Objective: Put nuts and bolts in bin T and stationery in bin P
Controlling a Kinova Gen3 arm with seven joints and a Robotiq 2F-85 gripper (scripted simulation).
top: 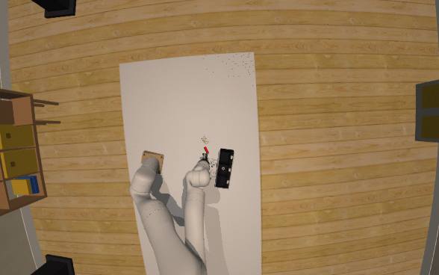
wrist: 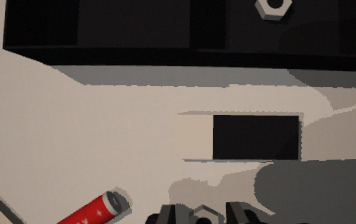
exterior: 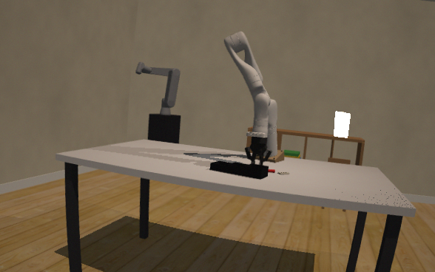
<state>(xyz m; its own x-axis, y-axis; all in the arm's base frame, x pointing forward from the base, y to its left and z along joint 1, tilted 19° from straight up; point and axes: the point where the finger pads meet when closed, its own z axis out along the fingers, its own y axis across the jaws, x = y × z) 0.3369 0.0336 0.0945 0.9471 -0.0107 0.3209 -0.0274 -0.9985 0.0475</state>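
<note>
The black eraser lies 5 cm ahead of my hand, 2 cm to the right of it and 2 cm below it. Round my hand: black double bin (12 cm ahead, 5 cm to the right); then red battery (7 cm to the left, 2 cm below); then green die (12 cm to the right, 3 cm ahead, 2 cm below).
</note>
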